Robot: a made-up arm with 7 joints.
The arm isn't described. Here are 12 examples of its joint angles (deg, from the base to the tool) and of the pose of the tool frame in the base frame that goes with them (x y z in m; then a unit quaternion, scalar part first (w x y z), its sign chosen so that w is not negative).
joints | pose
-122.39 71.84 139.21 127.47 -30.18 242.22 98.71 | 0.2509 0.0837 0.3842 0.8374 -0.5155 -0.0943 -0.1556
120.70 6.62 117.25 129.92 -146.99 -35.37 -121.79 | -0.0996 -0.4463 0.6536 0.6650 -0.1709 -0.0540 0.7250
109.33 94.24 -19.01 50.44 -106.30 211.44 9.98 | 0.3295 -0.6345 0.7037 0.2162 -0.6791 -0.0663 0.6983
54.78 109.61 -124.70 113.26 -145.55 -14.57 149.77 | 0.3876 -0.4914 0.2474 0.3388 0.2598 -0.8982 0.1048
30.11 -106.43 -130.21 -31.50 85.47 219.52 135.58 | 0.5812 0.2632 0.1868 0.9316 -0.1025 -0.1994 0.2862
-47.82 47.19 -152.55 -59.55 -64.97 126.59 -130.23 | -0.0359 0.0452 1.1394 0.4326 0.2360 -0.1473 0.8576
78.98 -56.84 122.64 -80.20 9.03 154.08 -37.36 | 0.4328 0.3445 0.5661 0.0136 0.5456 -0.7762 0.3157
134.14 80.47 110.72 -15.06 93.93 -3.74 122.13 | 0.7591 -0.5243 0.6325 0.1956 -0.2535 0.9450 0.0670
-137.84 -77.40 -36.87 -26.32 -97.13 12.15 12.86 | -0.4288 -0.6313 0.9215 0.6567 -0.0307 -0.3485 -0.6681
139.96 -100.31 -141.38 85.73 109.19 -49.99 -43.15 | 0.0121 0.6904 0.7592 0.0122 0.5692 0.8221 -0.0072
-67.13 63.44 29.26 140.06 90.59 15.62 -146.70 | 0.1811 -0.1176 0.7368 0.2503 0.5649 0.6048 0.5025
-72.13 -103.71 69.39 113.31 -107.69 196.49 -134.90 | 0.3847 -0.2156 0.4005 0.7046 0.0300 -0.0326 0.7082
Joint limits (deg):
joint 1: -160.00..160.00
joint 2: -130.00..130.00
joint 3: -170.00..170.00
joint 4: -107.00..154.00
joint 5: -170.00..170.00
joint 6: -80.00..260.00
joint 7: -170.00..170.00
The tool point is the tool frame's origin. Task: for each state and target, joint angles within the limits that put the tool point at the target. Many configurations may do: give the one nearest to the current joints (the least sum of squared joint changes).
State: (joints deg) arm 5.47 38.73 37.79 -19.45 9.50 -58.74 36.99
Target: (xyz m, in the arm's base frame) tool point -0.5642 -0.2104 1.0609
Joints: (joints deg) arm -0.79 30.81 29.78 -46.95 5.16 -80.00 36.99
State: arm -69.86 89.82 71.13 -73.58 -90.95 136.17 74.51
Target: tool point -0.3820 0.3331 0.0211
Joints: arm -76.34 112.95 60.06 -45.77 -99.50 119.29 74.51
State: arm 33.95 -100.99 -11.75 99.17 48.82 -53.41 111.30
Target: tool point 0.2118 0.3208 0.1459
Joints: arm 43.30 -76.18 9.73 91.76 53.71 -57.93 111.30
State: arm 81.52 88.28 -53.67 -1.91 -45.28 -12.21 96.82
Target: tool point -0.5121 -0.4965 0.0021
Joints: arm 47.15 120.56 -52.46 -10.45 -48.01 -5.82 96.82
